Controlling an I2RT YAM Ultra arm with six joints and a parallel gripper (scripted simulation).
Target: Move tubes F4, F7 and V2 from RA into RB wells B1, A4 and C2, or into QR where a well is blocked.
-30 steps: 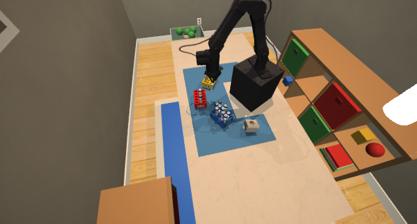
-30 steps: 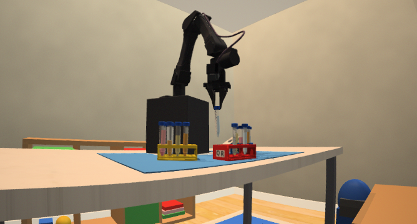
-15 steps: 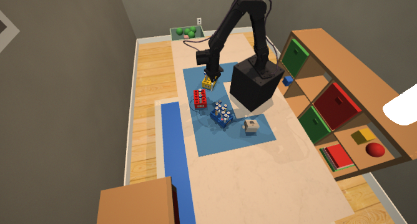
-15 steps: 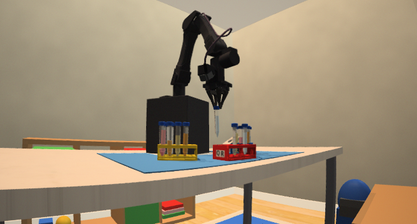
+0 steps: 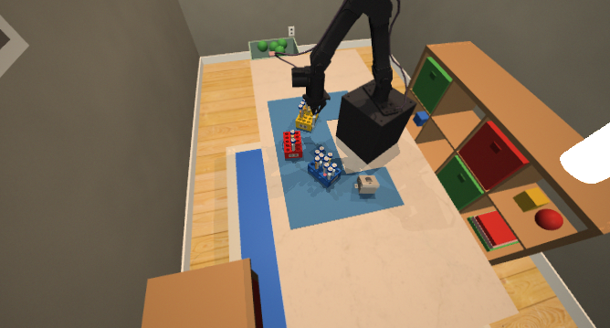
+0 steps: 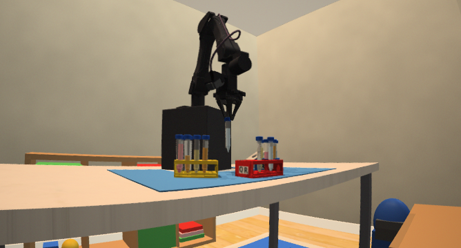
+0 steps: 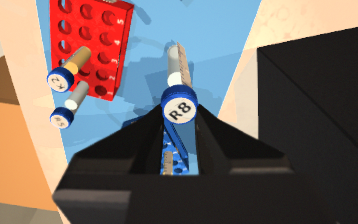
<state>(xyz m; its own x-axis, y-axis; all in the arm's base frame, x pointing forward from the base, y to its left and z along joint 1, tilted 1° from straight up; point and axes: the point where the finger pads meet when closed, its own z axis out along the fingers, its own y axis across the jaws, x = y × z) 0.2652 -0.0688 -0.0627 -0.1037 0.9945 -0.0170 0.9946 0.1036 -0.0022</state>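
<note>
Now: the tube R8 10 mm to the right of my hand and 60 mm below it. From my hand the other things lie so: red rack (120 mm ahead, 20 mm to the left, 170 mm below); then rack RB (10 mm behind, 130 mm to the right, 170 mm below); then tube (120 mm ahead, 20 mm to the left, 130 mm below).
</note>
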